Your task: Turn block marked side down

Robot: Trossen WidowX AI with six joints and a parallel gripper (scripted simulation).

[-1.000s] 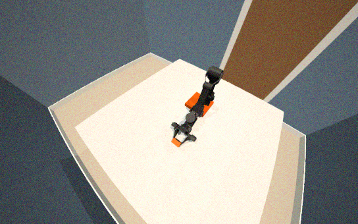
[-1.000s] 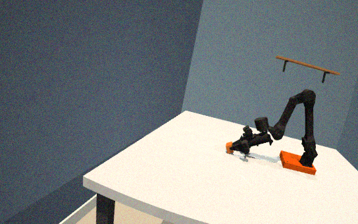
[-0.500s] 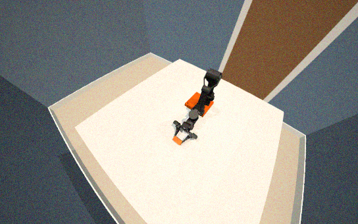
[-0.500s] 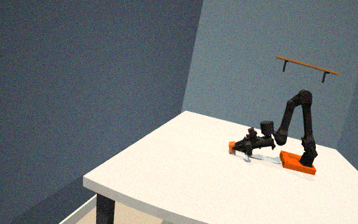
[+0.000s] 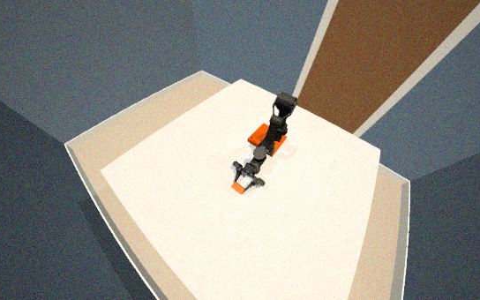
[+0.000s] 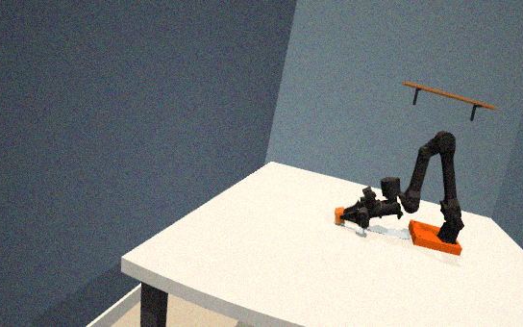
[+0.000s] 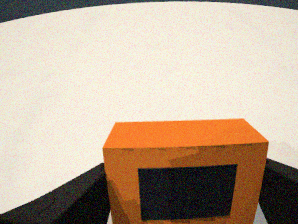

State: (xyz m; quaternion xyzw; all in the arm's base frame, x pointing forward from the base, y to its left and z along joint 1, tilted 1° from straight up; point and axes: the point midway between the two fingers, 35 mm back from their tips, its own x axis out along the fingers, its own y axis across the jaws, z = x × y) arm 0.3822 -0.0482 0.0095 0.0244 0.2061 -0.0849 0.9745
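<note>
Now: gripper tip 1 cm past the orange block.
</note>
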